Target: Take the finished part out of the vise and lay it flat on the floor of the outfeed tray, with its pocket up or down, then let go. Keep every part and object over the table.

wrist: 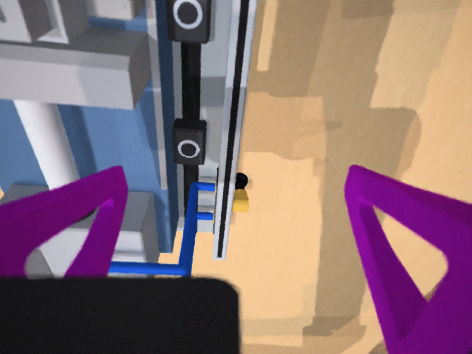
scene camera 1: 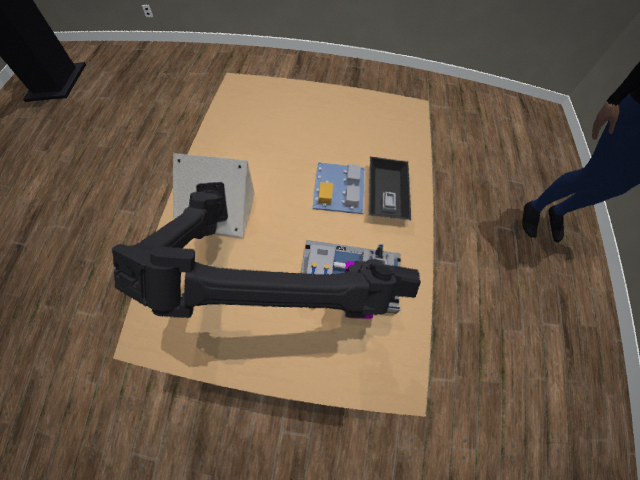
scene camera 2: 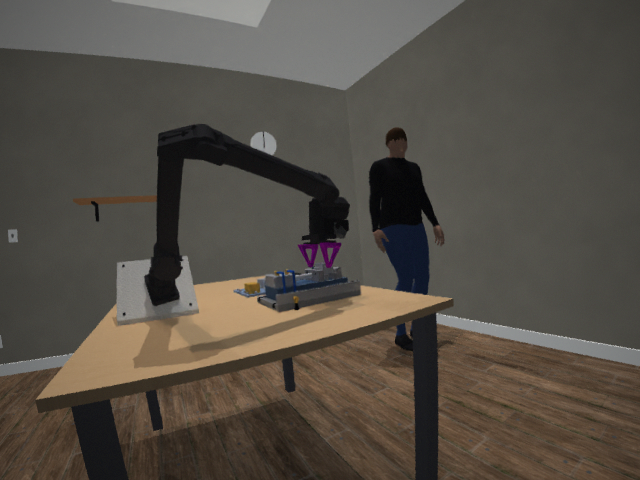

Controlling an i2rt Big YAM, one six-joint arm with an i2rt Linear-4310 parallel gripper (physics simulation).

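Places are measured from the arm's base along level axes (x ahead, y left, z up), in metres.
Where they show: gripper, fingertip midpoint: (wrist: 236, 178) (scene camera 2: 319, 267); arm's base, link origin: (scene camera 1: 212, 201) (scene camera 2: 161, 288).
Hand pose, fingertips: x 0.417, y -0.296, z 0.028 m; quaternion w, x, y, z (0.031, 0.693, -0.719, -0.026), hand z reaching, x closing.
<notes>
Each offset is from my fingertips to the top centre of the thing. "spot": to the spot under its first point.
The vise {dx +0.012, dy +0.089, dz -0.013 m} (scene camera 1: 316, 255) (scene camera 2: 317, 296) (wrist: 115, 130) lies on the table, largely under the arm in scene camera 1. The finished part {spot: dx +0.059, dy +0.054, dz -0.018 m} (wrist: 72, 20), light grey, shows partly at the top left of the wrist view, against a grey vise jaw {spot: dx +0.040, dy +0.064, dz -0.016 m} (wrist: 65, 77); the arm hides it in scene camera 1. My gripper (scene camera 2: 319, 265) (wrist: 236, 178) is open and empty, pointing down above the vise. In the wrist view its left finger is over the vise and its right finger over the table beside it. The dark outfeed tray {spot: dx +0.159, dy +0.468, dz -0.100 m} (scene camera 1: 387, 174) holds another light grey part {dx +0.149, dy +0.344, dz -0.065 m} (scene camera 1: 389, 200) near one end.
A blue plate {dx -0.014, dy +0.411, dz -0.104 m} (scene camera 1: 336, 177) with a yellow block {dx -0.063, dy +0.371, dz -0.068 m} (scene camera 1: 325, 192) and grey blocks {dx +0.026, dy +0.363, dz -0.068 m} (scene camera 1: 353, 195) lies beside the tray. Blue pipes {spot: dx -0.071, dy +0.034, dz -0.024 m} (wrist: 187, 240) and a yellow fitting {dx -0.096, dy +0.000, dz -0.074 m} (wrist: 240, 201) are on the vise's near side. A dark handle {spot: dx +0.085, dy +0.137, dz -0.017 m} (scene camera 1: 379, 251) stands up at its back. A person (scene camera 2: 397, 191) stands beyond the table.
</notes>
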